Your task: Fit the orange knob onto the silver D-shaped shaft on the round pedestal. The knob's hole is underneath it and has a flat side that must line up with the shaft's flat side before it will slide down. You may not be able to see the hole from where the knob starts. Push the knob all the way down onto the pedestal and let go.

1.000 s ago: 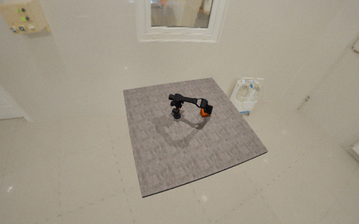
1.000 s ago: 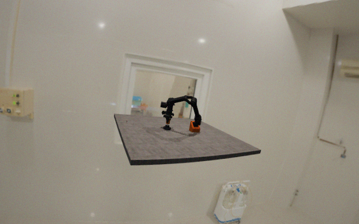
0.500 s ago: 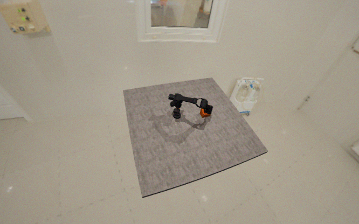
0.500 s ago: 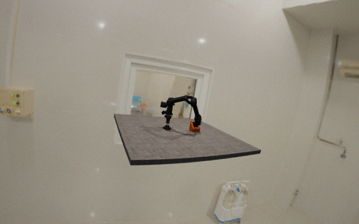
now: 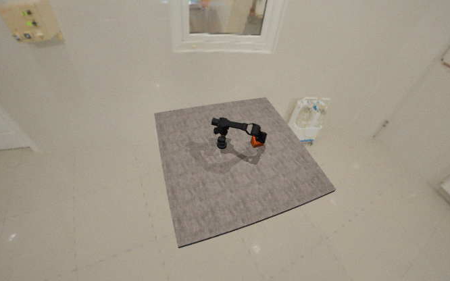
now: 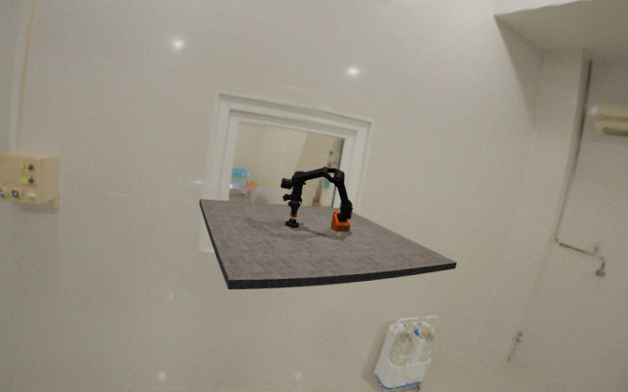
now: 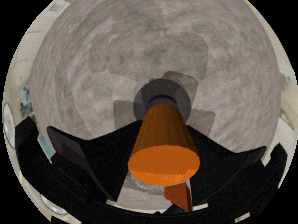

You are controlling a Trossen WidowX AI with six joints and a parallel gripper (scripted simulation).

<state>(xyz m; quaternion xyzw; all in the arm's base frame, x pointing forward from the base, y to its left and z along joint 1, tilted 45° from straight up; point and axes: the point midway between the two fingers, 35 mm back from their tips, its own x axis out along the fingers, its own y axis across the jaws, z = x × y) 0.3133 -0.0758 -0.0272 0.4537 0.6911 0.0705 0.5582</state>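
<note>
Right now my gripper tip is 30 mm below the orange knob. From my gripper tip the other things lie so: round pedestal (40 mm below).
</note>
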